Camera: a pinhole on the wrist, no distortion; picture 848 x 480 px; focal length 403.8 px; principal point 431.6 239.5 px. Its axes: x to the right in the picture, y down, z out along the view. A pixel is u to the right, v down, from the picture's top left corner.
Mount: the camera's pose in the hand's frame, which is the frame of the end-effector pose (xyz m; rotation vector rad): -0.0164 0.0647 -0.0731 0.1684 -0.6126 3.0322
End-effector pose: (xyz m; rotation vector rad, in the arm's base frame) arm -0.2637 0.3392 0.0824 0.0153 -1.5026 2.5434
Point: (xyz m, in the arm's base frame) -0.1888 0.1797 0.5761
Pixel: 482.9 399.4
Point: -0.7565 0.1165 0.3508
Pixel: 70.4 159.2
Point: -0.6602 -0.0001 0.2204
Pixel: 153.2 22.8
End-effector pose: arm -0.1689 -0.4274 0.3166 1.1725 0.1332 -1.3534
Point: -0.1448 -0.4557 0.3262
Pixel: 316.4 224.0
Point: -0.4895 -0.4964 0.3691
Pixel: 533.3 379.9
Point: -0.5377 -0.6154 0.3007
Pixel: 427.2 359.5
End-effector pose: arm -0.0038 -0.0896 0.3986 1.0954 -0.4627 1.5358
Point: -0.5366 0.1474 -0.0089
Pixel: behind the camera
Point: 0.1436 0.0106 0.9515
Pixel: outside the picture
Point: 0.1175 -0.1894 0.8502
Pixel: 153.5 89.5
